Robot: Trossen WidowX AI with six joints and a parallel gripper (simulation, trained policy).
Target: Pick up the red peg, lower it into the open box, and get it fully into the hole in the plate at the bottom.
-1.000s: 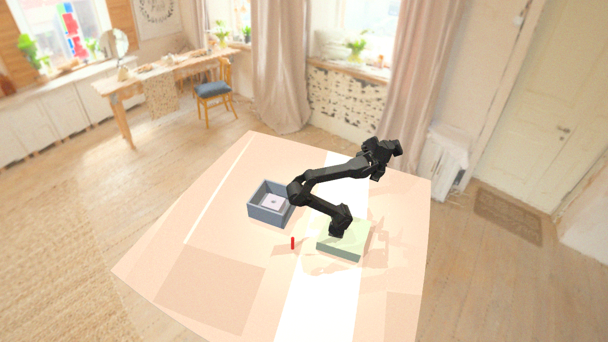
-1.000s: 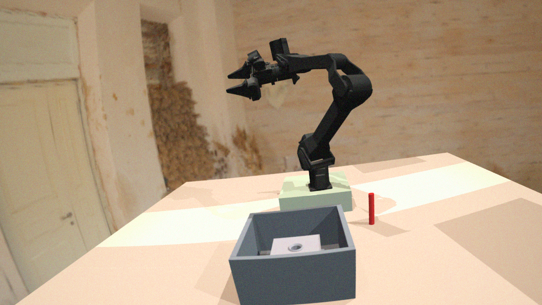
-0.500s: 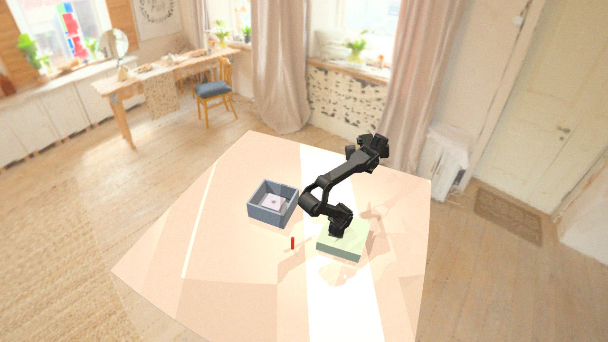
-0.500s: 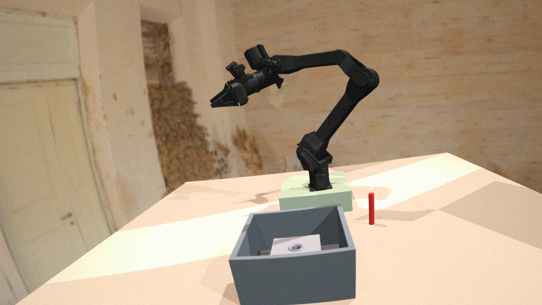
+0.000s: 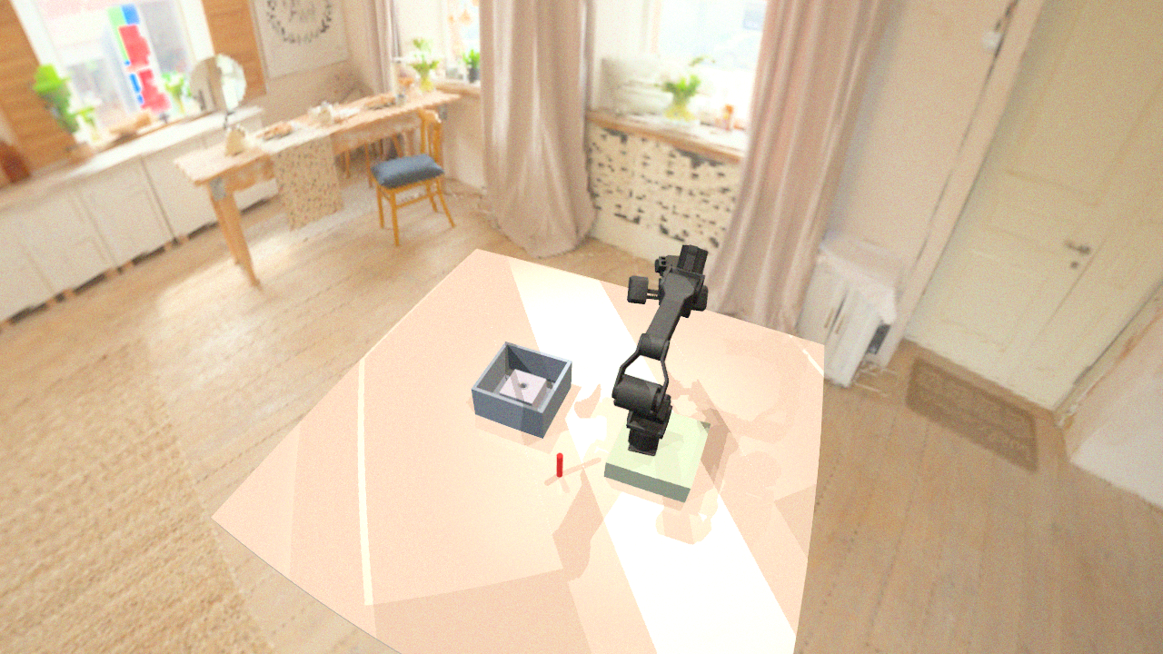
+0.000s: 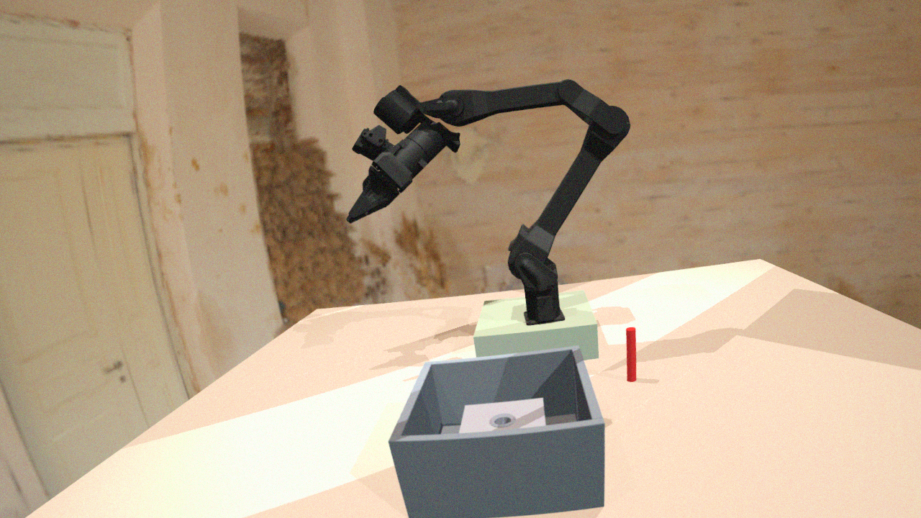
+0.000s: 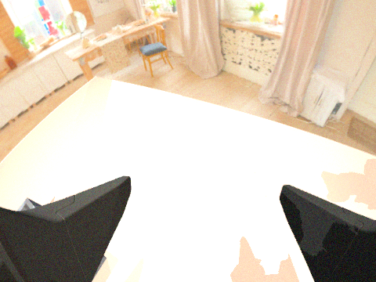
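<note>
My gripper tip is now 120 mm short of the red peg, 390 mm to the right of it and 240 mm above it. Round my gripper tip: white plate (280 mm ahead, 200 mm to the left, 230 mm below); then grey box (280 mm ahead, 200 mm to the left, 250 mm below).
</note>
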